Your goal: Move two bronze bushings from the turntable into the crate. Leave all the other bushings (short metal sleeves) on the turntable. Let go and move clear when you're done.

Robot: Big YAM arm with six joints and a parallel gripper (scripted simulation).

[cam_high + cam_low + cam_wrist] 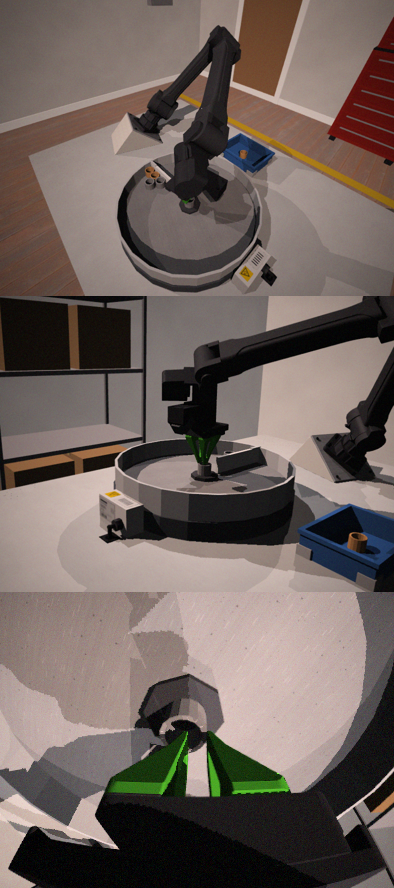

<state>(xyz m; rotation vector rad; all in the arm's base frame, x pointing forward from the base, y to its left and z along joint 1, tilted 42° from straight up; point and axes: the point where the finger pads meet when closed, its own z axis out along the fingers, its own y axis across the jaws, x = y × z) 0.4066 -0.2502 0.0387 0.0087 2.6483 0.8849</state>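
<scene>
My gripper is now 40 mm above the turntable and 10 mm to the right of it. Round my hand: blue crate 380 mm to the left, 70 mm below, 10 mm behind.
</scene>
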